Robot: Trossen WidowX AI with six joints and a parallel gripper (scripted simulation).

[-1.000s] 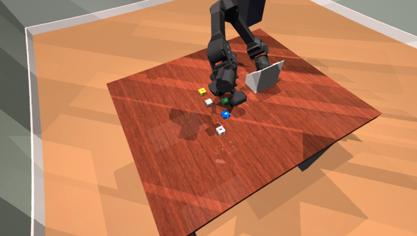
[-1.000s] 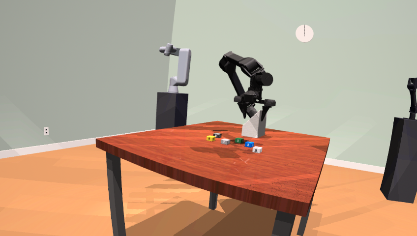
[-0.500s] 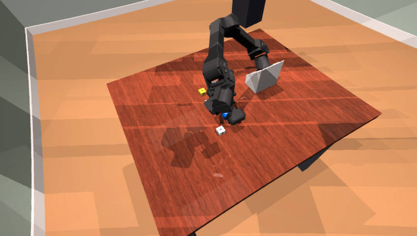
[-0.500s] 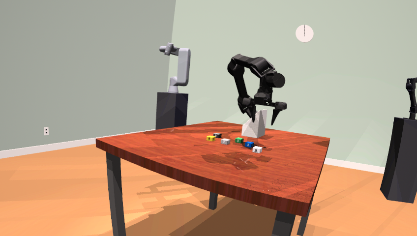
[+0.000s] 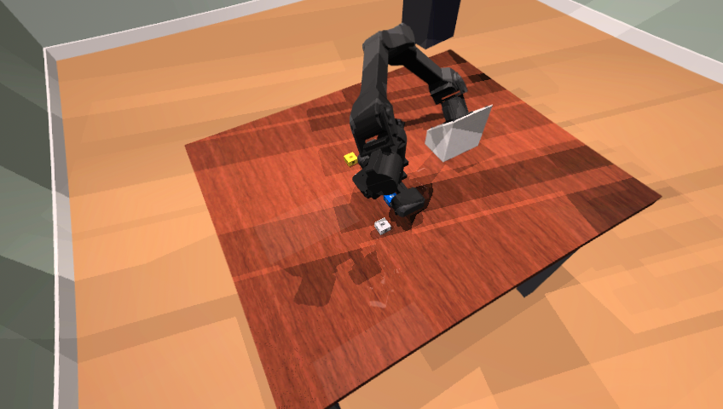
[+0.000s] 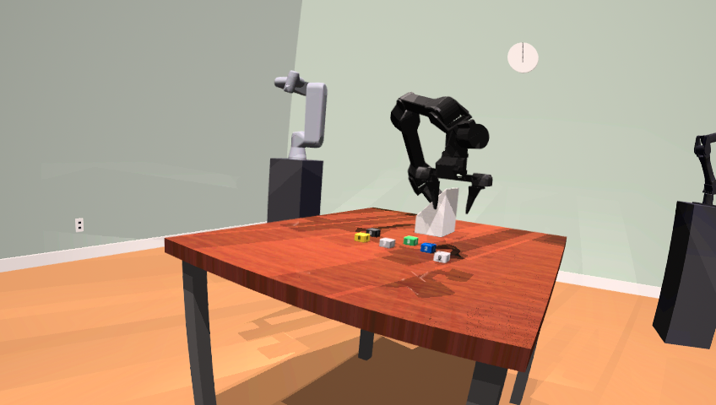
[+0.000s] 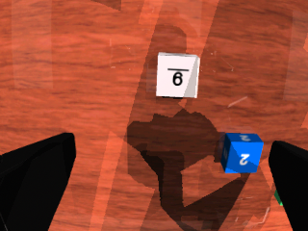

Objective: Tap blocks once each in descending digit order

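Now: the white block 10 mm ahead of my gripper tip, 10 mm to the right of it and 110 mm below it. The rest, counted from my gripper tip: light grey 7 block: 50 mm behind, 180 mm to the right, 110 mm below; then green 3 block: 120 mm behind, 130 mm to the right, 110 mm below; then blue 2 block: 70 mm behind, 70 mm to the right, 110 mm below.
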